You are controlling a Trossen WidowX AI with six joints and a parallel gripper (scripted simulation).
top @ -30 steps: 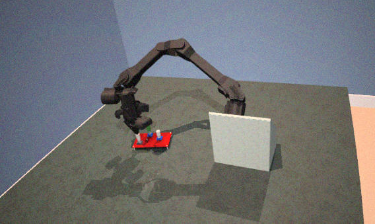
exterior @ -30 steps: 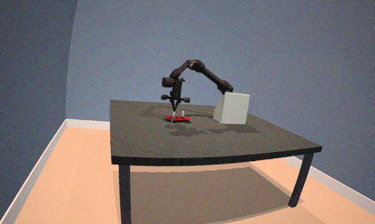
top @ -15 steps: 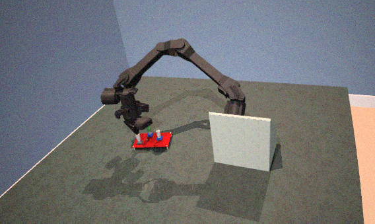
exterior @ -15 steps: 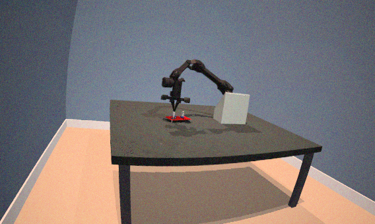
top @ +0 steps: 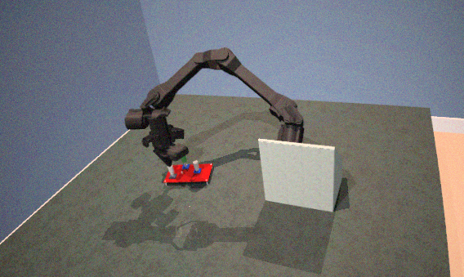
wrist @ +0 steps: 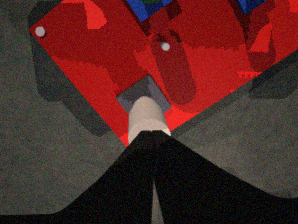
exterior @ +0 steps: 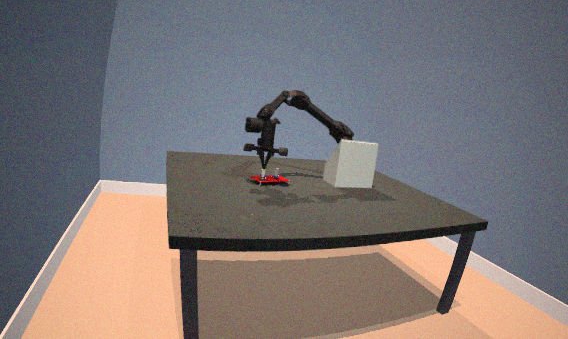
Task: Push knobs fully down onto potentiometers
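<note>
The grey knob is 20 mm below my gripper tip.
</note>
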